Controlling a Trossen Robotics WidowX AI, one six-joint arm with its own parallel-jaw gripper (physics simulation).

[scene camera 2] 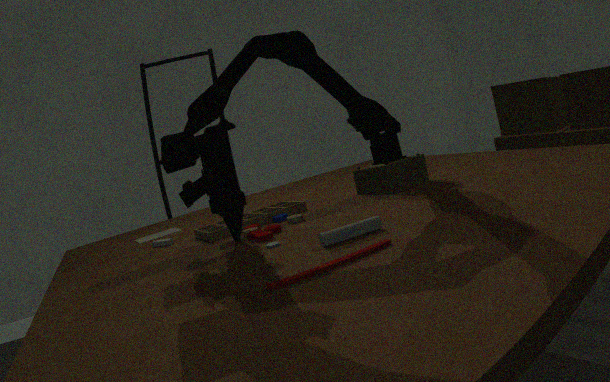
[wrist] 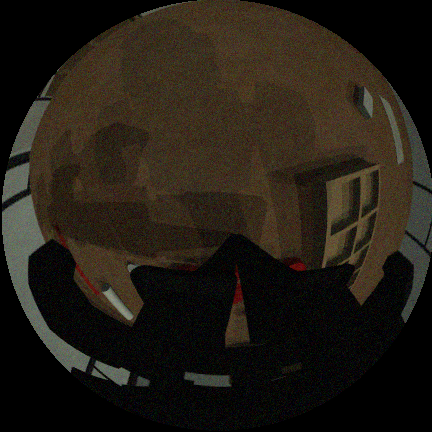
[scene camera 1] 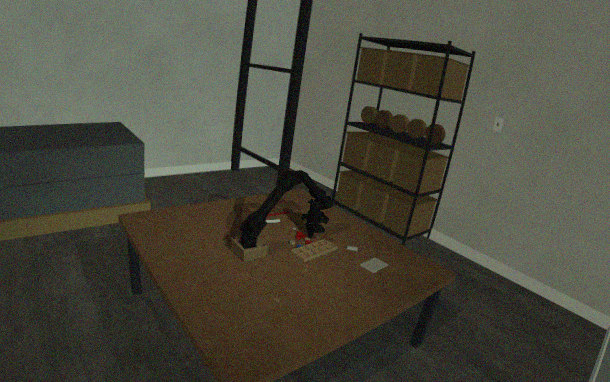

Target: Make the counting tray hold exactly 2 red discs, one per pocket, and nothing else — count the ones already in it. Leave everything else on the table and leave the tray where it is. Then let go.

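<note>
The wooden counting tray (scene camera 1: 314,249) (scene camera 2: 288,208) (wrist: 325,217) lies flat on the table; the pockets that show in the wrist view look empty. Red discs (scene camera 1: 300,235) (scene camera 2: 261,235) (wrist: 298,266) lie in a cluster on the table beside the tray, with a blue disc (scene camera 2: 279,217) and pale discs (scene camera 2: 272,244) among them. My gripper (scene camera 1: 309,236) (scene camera 2: 236,239) (wrist: 234,238) points down with its tips at the table in the cluster, beside the tray. The fingers are shut with nothing between them. A bit of red shows through the gap below the tips in the wrist view.
A white cylinder (scene camera 2: 350,230) (scene camera 1: 273,220) (wrist: 116,301) and a thin red rod (scene camera 2: 330,265) lie near the arm's base block (scene camera 1: 248,252). A small white block (scene camera 1: 352,248) and a paper sheet (scene camera 1: 374,264) lie beyond the tray. A shelf rack (scene camera 1: 447,76) stands off the table.
</note>
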